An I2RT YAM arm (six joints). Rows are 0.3 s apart.
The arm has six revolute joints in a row. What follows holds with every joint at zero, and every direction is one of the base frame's.
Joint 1 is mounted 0.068 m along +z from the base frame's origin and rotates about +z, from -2.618 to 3.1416 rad.
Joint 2 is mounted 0.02 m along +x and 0.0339 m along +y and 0.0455 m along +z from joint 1 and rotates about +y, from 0 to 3.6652 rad.
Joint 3 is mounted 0.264 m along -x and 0.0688 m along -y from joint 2 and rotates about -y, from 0 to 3.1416 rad.
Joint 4 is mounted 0.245 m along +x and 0.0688 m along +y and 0.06 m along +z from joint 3 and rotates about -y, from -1.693 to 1.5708 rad.
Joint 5 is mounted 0.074 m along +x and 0.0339 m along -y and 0.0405 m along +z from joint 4 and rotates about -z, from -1.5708 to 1.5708 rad.
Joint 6 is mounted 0.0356 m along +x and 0.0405 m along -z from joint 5 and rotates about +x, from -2.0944 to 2.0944 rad.
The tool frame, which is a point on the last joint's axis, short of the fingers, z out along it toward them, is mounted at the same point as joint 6; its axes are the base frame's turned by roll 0, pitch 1.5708 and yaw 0 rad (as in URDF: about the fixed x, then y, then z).
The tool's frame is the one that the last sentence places.
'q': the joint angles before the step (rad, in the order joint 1, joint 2, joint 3, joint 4, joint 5, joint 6). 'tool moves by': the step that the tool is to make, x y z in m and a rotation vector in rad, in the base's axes. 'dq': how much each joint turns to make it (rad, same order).
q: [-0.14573 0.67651 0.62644 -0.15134 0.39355 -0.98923]
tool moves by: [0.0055 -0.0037 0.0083 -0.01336 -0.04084 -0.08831]
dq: [-0.00014 0.03536 0.02282 0.05079 0.08802 0.00973]
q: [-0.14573 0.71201 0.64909 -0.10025 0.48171 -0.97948]
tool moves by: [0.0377 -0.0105 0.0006 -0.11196 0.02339 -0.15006]
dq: [0.00016 0.19524 0.03312 0.21393 0.16461 -0.10939]
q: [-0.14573 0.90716 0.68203 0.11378 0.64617 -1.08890]
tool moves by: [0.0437 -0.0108 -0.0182 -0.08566 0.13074 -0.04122]
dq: [-0.01232 0.22263 0.04235 0.14259 0.04229 -0.12702]
